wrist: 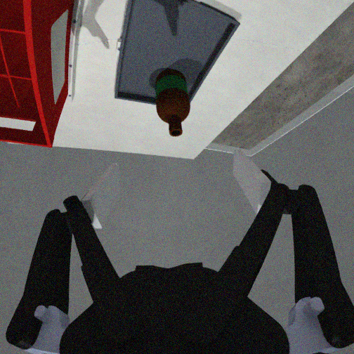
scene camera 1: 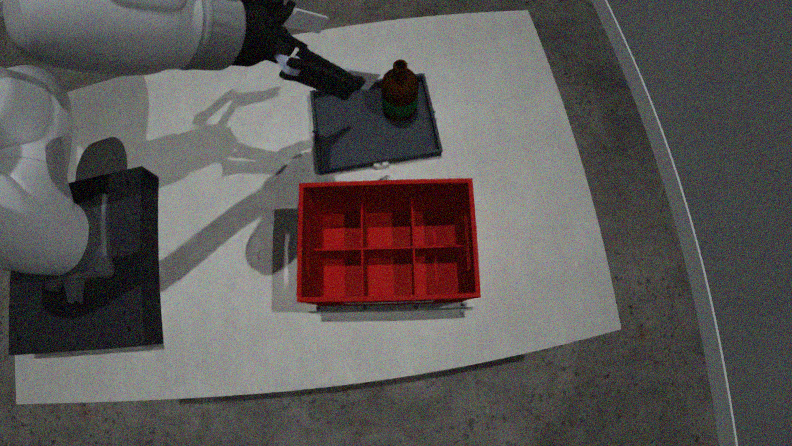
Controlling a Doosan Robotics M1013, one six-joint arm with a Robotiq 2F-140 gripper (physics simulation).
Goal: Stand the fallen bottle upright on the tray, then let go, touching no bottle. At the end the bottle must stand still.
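Frame: origin at the arm's base, x ahead, y left, z up, level; centimetres.
Where they show: gripper, between the fingertips: (scene camera 1: 346,51); arm's base, origin of its link: (scene camera 1: 79,243).
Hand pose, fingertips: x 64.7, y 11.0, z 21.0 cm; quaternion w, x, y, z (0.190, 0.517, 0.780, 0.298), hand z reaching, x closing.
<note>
Things, the pixels of their top centre, and the offset from my fingertips. "pt": a spot on its surface instead. Level surfaces: height alone.
- brown bottle with a green band, centre of its top: (scene camera 1: 400,65) dy +3.9, dx +9.3, dz -12.0 cm
- dark grey tray, a spot on its surface: (scene camera 1: 387,144) pt dy -4.3, dx +4.7, dz -27.5 cm
- red crate with several compartments, a spot on its surface: (scene camera 1: 475,238) pt dy -30.1, dx +12.8, dz -10.5 cm
- white table top, height of its surface: dz -28.0 cm
The brown bottle with a green band (scene camera 1: 400,91) (wrist: 173,100) stands upright on the dark grey tray (scene camera 1: 387,144) (wrist: 140,60), toward the tray's back right in the scene view. My gripper (scene camera 1: 344,52) (wrist: 175,168) is open, with its fingers wide apart and nothing between them. It is to the left of the bottle in the scene view, apart from it. In the wrist view the bottle shows beyond the fingertips, its neck pointing toward the gap between them. The far finger is partly hidden in the scene view.
A red crate with several compartments (scene camera 1: 475,238) (wrist: 45,30) stands in front of the tray in the scene view. The arm's black base block (scene camera 1: 149,221) is at the left. The white table top (scene camera 1: 520,166) (wrist: 110,130) carries these, and its right edge borders the floor.
</note>
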